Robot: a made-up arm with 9 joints.
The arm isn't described. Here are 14 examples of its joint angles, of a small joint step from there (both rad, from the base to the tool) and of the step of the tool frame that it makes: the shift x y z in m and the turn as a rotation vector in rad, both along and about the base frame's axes.
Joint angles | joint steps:
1: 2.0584 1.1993 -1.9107 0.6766 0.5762 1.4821 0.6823 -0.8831 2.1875 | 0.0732 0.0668 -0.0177 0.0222 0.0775 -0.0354 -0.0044 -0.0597 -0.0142
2: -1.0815 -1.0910 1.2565 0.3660 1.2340 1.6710 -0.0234 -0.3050 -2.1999 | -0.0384 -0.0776 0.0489 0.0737 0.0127 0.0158 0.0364 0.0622 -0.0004
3: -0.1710 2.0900 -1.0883 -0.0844 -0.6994 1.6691 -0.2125 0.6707 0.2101 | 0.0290 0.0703 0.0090 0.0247 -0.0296 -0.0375 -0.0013 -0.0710 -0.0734
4: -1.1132 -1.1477 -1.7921 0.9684 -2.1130 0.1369 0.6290 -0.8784 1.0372 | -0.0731 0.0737 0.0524 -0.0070 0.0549 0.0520 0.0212 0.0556 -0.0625
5: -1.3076 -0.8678 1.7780 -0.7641 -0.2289 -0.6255 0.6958 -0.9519 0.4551 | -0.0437 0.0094 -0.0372 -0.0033 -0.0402 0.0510 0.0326 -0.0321 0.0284
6: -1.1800 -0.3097 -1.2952 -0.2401 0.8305 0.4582 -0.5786 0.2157 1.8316 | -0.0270 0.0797 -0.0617 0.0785 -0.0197 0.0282 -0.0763 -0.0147 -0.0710
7: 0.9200 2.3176 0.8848 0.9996 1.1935 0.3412 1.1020 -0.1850 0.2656 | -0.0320 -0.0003 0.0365 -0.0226 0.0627 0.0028 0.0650 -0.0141 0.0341
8: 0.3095 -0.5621 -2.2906 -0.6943 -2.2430 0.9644 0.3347 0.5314 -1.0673 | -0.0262 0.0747 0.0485 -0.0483 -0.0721 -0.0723 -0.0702 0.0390 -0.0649
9: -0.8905 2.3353 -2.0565 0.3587 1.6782 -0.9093 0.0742 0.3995 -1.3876 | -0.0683 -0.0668 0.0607 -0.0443 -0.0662 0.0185 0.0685 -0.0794 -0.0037
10: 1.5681 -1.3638 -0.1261 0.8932 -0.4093 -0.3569 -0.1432 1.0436 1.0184 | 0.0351 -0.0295 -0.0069 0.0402 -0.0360 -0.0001 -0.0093 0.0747 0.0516
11: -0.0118 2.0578 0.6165 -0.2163 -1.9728 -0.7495 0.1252 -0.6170 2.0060 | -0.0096 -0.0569 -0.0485 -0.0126 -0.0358 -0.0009 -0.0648 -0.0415 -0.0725
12: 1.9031 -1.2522 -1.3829 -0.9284 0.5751 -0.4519 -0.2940 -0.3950 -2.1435 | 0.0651 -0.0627 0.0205 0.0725 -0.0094 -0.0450 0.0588 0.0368 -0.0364
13: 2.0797 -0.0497 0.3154 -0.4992 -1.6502 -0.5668 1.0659 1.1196 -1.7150 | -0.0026 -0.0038 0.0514 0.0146 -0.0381 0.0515 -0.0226 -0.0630 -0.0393
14: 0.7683 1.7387 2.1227 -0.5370 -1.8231 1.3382 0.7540 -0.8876 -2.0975 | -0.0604 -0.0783 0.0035 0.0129 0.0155 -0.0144 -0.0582 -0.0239 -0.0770
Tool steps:
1: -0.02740 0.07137 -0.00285 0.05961 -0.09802 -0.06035
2: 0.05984 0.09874 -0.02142 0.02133 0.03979 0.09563
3: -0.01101 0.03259 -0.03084 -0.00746 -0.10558 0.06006
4: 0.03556 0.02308 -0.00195 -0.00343 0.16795 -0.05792
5: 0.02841 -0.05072 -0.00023 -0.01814 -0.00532 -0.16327
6: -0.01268 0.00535 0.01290 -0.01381 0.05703 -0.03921
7: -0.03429 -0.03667 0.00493 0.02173 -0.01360 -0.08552
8: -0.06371 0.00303 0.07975 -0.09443 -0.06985 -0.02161
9: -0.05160 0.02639 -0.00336 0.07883 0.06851 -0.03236
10: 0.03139 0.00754 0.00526 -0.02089 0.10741 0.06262
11: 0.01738 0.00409 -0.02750 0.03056 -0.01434 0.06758
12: -0.02479 -0.04793 0.03621 -0.00749 0.03595 0.06739
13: -0.01179 -0.03537 -0.00063 -0.02400 0.05946 0.05288
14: 0.02383 -0.00024 0.00602 -0.00044 0.00575 -0.07816
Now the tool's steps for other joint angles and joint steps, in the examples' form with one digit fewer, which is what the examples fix.
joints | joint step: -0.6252 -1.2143 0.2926 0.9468 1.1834 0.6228 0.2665 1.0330 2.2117 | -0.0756 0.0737 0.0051 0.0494 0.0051 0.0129 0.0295 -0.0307 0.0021
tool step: -0.0348 -0.0318 -0.0309 -0.0667 0.0553 -0.0301
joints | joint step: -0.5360 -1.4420 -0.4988 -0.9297 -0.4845 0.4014 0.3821 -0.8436 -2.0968 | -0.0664 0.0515 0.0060 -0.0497 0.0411 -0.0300 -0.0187 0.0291 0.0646
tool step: 0.0343 -0.0075 -0.0319 -0.0628 0.0456 -0.0002
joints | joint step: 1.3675 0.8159 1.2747 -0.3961 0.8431 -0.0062 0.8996 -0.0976 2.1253 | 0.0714 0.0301 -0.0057 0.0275 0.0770 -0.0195 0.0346 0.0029 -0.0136
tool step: 0.0166 0.0160 0.0025 -0.0540 -0.0158 0.0519
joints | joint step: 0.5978 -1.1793 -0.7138 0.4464 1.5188 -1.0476 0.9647 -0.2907 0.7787 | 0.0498 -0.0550 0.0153 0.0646 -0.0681 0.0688 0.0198 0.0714 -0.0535
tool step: 0.0120 -0.0021 0.0990 0.1027 0.1643 0.0429
